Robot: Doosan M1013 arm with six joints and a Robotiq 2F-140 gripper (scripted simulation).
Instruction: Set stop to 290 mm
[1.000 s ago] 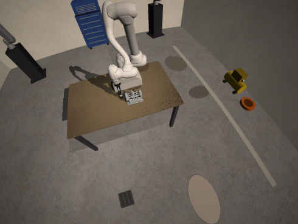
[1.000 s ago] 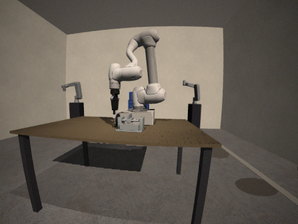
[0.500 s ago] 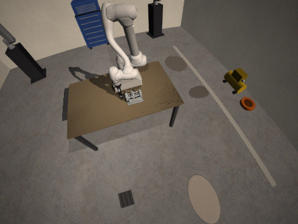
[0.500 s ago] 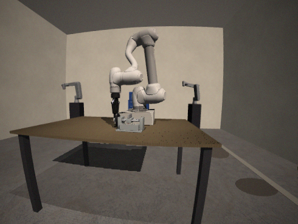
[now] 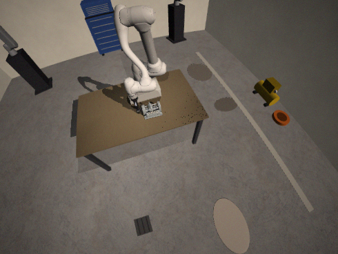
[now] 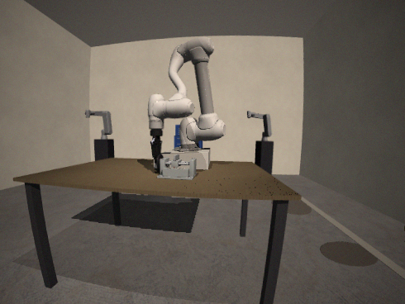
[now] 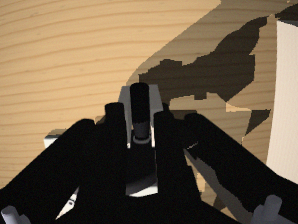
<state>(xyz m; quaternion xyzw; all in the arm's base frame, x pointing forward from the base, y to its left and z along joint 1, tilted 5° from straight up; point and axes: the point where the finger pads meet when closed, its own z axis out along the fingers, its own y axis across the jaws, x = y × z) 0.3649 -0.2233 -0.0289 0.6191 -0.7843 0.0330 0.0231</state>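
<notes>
Right now my hand is 7 cm short of the grey stop fixture, 12 cm to the right of it and 2 cm below it. From my hand the other things lie so: black handwheel handle 2 cm below.
</notes>
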